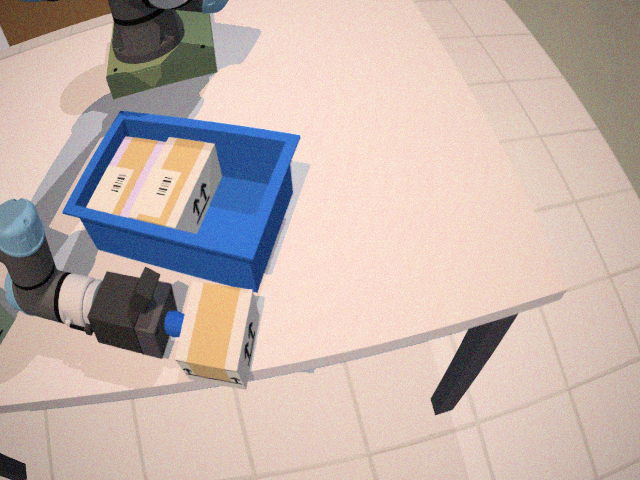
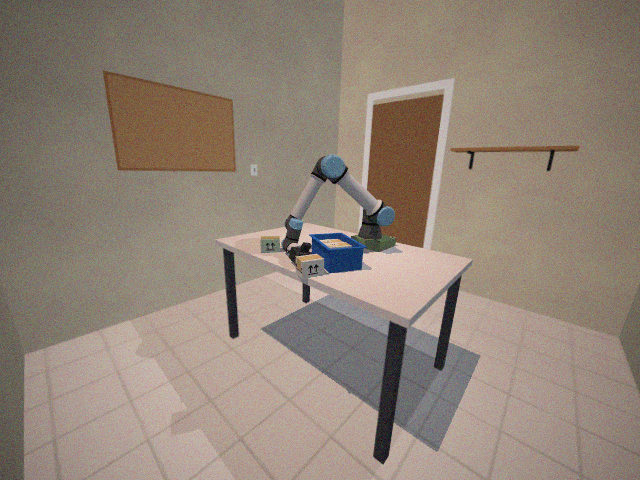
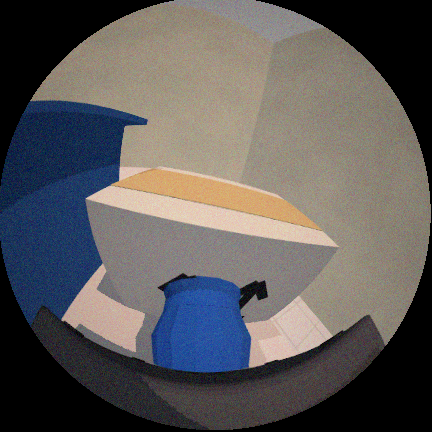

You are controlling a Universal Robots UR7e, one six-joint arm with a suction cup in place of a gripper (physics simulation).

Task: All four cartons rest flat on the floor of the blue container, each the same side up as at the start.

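Places are measured from the arm's base along level axes (x ahead, y left, z up), in metres.
Where they show: hand, its tool point: [image 1: 200,328] [image 3: 201,277]; arm's base, origin of its link: [image 1: 148,40] [image 2: 369,236].
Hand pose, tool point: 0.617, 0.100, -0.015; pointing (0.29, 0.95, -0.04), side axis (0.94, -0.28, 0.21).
Things, the pixels of their centre, and the offset from my tool point, as dx, dy, dz. "pt": a spot on its surface instead.
- blue container, middle of its body: [image 1: 182,198] [image 2: 335,251] -0.197, -0.014, +0.018
- white carton with orange tape, middle of its body: [image 3: 212,247] [image 1: 219,337] [image 2: 309,265] +0.014, +0.024, -0.001
- greenish carton, middle of its body: [image 2: 270,244] -0.040, -0.392, -0.002
- bare floor, a spot on its surface: [image 1: 240,195] pt -0.222, +0.068, -0.030
The blue container [image 1: 170,260] [image 2: 345,261] [image 3: 45,200] stands on the table. Two cartons stand upright side by side in its left part: a left one [image 1: 136,153] with pinkish edges and a right one [image 1: 181,153] with up arrows. My gripper's blue suction cup [image 1: 174,323] [image 3: 202,322] is on the side face of a white carton with orange tape [image 1: 214,330] [image 2: 313,266] [image 3: 190,240]. This carton is low, outside the container's front wall by the table edge, its arrows up. Whether it touches the table is unclear. A greenish carton [image 1: 4,322] [image 2: 269,244] stands on the table at the left.
The arm's green base block [image 1: 162,69] [image 2: 379,242] is behind the container. The table's front edge [image 1: 330,358] runs right beside the held carton. The container's right part shows bare floor [image 1: 240,195].
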